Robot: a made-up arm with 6 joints.
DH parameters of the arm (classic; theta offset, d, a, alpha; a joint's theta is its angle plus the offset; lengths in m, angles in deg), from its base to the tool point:
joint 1: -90 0.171 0.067 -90
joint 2: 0 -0.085 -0.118 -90
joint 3: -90 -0.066 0.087 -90
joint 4: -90 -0.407 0.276 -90
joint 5: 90 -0.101 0.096 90
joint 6: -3.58 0 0.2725 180
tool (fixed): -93.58 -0.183 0 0
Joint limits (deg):
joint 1: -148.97..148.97
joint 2: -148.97..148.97
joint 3: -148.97..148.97
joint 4: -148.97..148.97
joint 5: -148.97..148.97
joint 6: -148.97..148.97
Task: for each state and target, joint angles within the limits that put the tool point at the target. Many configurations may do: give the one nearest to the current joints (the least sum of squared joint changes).
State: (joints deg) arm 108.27 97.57 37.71 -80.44 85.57 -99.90
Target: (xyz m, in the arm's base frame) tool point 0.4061 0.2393 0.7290
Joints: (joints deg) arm 96.47 86.37 42.78 -71.73 118.89 -74.36
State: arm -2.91 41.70 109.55 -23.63 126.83 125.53
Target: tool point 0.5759 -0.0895 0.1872
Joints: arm -30.61 50.54 86.48 -34.43 119.94 148.97
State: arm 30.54 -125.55 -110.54 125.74 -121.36 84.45
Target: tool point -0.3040 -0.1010 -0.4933
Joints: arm 24.07 -121.48 -96.28 121.75 -99.29 63.63
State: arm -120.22 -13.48 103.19 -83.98 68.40 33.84
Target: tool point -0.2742 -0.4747 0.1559
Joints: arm -112.73 -13.06 93.01 -85.96 81.10 45.44
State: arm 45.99 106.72 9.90 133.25 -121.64 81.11
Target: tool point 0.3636 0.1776 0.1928
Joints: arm 72.98 101.58 22.22 97.59 -143.25 56.74
